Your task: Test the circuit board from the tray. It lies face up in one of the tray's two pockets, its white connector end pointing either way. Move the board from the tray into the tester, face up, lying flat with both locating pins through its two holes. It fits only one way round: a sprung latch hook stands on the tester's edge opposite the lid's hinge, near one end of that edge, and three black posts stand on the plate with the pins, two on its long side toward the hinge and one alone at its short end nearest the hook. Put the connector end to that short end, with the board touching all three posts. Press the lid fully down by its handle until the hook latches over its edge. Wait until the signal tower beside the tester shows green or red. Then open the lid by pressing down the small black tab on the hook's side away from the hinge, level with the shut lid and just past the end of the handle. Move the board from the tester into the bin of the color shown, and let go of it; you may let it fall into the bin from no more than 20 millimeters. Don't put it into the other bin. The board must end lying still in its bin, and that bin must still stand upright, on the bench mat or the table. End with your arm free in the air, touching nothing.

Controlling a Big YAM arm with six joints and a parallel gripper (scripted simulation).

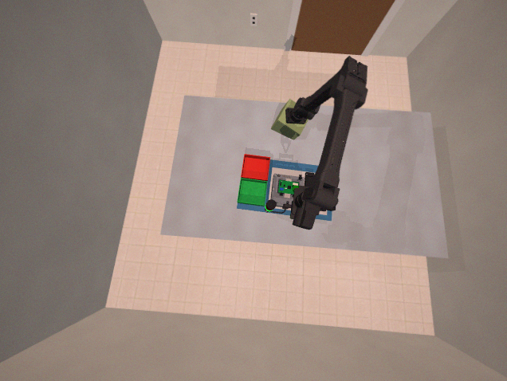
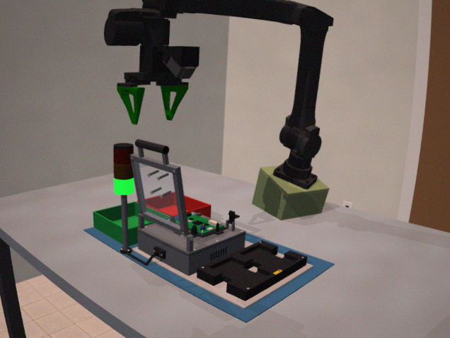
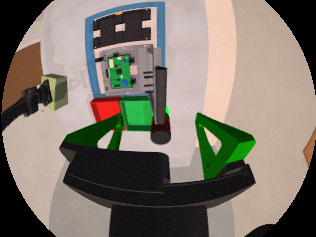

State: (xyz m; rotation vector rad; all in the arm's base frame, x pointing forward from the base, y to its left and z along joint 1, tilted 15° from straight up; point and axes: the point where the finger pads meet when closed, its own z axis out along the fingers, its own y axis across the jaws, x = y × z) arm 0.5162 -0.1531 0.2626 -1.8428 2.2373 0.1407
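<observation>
Now: the tester plate 26 cm below my hand, 12 cm behind it and 3 cm to the left of it. Also, from my hand: clear lid 14 cm below, 2 cm behind; then latch hook 24 cm below, 18 cm behind, 9 cm to the left; then green bin 31 cm below, 18 cm to the right, 12 cm behind.
</observation>
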